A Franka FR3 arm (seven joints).
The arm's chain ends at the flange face. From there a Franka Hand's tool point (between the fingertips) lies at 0.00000 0.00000 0.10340 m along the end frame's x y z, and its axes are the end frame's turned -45 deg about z.
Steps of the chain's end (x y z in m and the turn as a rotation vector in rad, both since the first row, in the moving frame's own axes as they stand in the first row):
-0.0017, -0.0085, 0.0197, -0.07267, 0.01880, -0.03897
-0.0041, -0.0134, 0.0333, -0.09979, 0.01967, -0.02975
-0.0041, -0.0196, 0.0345, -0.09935, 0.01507, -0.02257
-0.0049, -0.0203, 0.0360, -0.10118, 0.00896, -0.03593
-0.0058, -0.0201, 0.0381, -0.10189, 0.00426, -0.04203
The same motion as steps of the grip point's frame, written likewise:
0.0010, -0.0005, 0.0194, -0.06468, -0.03809, -0.03897
0.0009, -0.0036, 0.0328, -0.08447, -0.05665, -0.02975
0.0049, -0.0083, 0.0340, -0.08091, -0.05959, -0.02257
0.0043, -0.0097, 0.0355, -0.07788, -0.06521, -0.03593
0.0032, -0.0104, 0.0376, -0.07506, -0.06903, -0.04203

